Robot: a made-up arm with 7 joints.
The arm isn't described. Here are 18 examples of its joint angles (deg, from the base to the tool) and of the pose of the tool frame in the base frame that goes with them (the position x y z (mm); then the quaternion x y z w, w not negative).
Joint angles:
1: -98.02 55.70 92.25 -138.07 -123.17 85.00 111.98
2: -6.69 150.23 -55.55 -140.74 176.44 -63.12 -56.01
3: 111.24 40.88 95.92 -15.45 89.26 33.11 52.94
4: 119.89 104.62 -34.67 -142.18 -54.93 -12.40 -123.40
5: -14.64 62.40 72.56 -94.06 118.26 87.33 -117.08
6: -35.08 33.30 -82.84 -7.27 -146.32 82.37 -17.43
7: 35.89 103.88 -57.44 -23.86 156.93 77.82 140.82
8: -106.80 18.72 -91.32 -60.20 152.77 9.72 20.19
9: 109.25 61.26 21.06 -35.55 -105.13 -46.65 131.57
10: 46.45 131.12 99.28 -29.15 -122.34 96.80 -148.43
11: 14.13 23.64 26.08 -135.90 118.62 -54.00 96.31
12: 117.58 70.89 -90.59 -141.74 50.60 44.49 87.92
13: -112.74 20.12 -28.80 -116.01 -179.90 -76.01 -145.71
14: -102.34 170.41 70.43 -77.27 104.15 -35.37 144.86
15: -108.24 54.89 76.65 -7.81 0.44 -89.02 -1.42
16: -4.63 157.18 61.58 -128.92 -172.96 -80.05 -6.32
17: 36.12 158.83 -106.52 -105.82 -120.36 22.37 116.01
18: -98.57 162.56 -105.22 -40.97 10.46 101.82 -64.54
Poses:
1: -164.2 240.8 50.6 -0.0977 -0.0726 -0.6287 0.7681
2: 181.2 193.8 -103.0 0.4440 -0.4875 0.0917 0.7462
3: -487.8 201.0 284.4 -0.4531 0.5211 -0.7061 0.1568
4: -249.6 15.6 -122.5 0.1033 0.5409 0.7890 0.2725
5: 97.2 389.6 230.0 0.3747 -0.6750 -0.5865 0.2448
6: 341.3 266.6 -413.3 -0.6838 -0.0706 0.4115 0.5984
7: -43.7 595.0 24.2 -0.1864 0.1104 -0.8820 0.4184
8: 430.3 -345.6 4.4 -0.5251 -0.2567 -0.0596 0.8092
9: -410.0 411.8 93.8 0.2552 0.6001 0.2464 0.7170
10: 239.4 356.5 410.4 -0.0894 0.8718 0.3417 0.3393
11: 263.2 152.0 -24.0 0.8169 0.2300 -0.3293 0.4139
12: -185.5 -208.0 30.8 -0.0448 0.8354 0.5377 0.1045
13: -8.4 -281.9 262.0 -0.0858 -0.9070 -0.2859 0.2970
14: -497.8 -117.5 -26.1 -0.3969 -0.1903 -0.8866 0.1423
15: 446.1 292.9 271.6 -0.1211 0.7827 -0.4904 0.3635
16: 137.4 -251.2 171.5 -0.4845 -0.8357 -0.0390 0.2555
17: -146.0 378.2 119.6 0.0549 0.4394 -0.6419 0.6260
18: -280.9 505.1 74.7 0.0537 0.6237 0.3444 0.6996
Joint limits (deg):
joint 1: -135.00..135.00
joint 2: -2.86..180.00
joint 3: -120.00..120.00
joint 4: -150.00..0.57
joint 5: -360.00..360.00
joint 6: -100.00..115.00
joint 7: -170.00..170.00
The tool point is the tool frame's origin. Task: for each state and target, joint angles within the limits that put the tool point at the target. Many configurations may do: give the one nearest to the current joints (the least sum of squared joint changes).
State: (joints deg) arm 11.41 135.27 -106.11 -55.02 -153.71 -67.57 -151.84
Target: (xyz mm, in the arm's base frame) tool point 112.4 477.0 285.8
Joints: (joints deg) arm 23.57 153.39 -77.39 -51.77 -153.71 -67.57 -151.84
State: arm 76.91 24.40 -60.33 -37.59 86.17 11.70 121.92
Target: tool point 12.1 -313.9 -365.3
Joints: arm 49.23 -2.86 -60.57 -87.95 86.17 11.70 121.92
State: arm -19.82 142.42 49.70 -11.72 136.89 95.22 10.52
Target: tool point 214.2 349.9 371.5
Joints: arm -8.20 110.73 37.93 -59.41 136.89 95.22 10.52
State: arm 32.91 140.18 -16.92 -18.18 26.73 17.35 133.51
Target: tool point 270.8 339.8 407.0
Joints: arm 23.04 151.29 -14.98 -27.07 26.73 17.35 133.51
